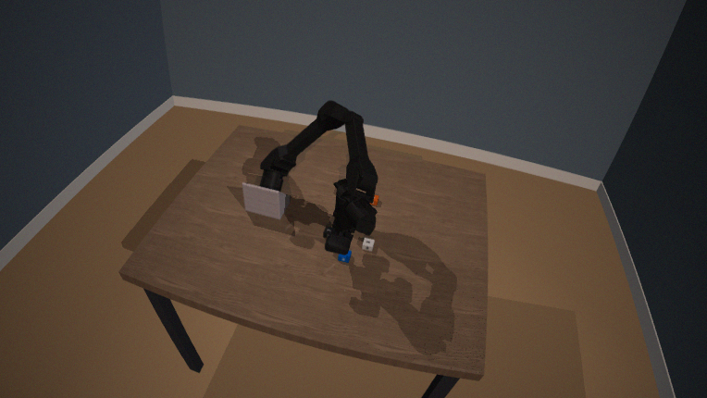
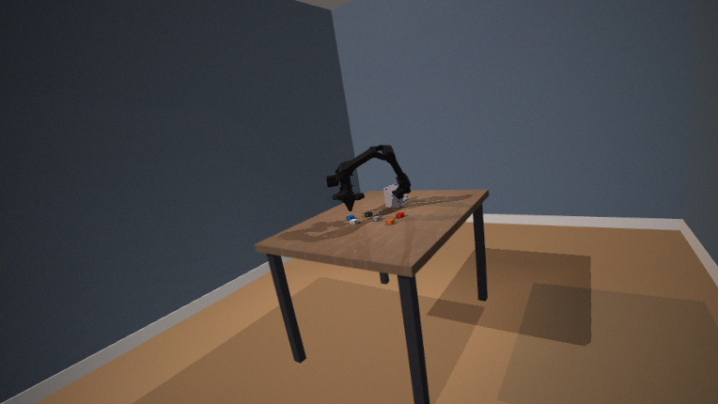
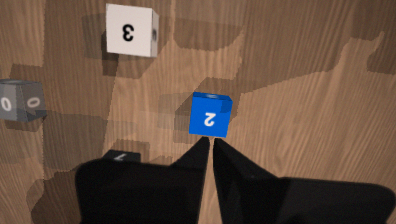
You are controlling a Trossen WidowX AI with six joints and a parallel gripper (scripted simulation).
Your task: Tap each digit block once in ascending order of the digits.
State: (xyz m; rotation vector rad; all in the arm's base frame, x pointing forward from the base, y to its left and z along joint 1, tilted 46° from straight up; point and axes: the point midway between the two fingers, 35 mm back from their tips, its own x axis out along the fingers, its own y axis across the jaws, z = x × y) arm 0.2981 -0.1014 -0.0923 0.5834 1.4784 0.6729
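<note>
The blue block lies 10 mm ahead of my gripper tip and 30 mm below it. From my gripper tip the other things lie so: grey block 10 mm behind, 170 mm to the left, 30 mm below; then black block 60 mm behind, 80 mm to the left, 30 mm below; then white block 60 mm ahead, 70 mm to the left, 30 mm below.
</note>
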